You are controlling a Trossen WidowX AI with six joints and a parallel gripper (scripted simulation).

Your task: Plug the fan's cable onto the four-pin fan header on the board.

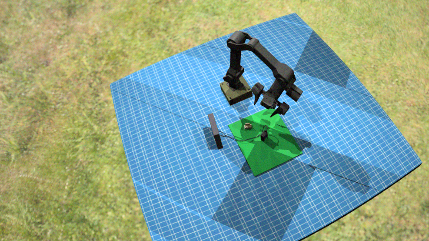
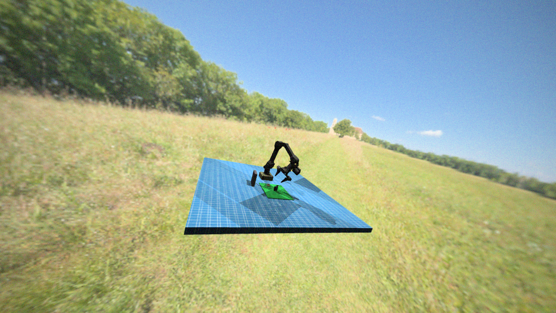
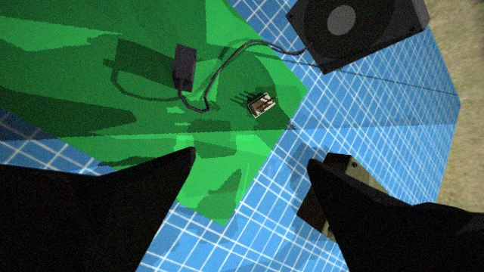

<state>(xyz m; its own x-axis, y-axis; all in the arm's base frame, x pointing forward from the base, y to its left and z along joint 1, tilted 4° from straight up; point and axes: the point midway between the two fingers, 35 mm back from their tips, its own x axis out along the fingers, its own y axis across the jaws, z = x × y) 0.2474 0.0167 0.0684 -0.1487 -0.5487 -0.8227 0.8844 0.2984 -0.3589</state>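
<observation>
Right now my gripper tip is 8 cm short of the black fan plug, 6 cm above it and 5 cm to the left of it. Round my gripper tip: pale fan header (8 cm to the right, 8 cm below, 2 cm behind); then green board (10 cm below, 9 cm ahead, 5 cm to the right); then black fan (22 cm to the right, 5 cm behind, 2 cm below).
</observation>
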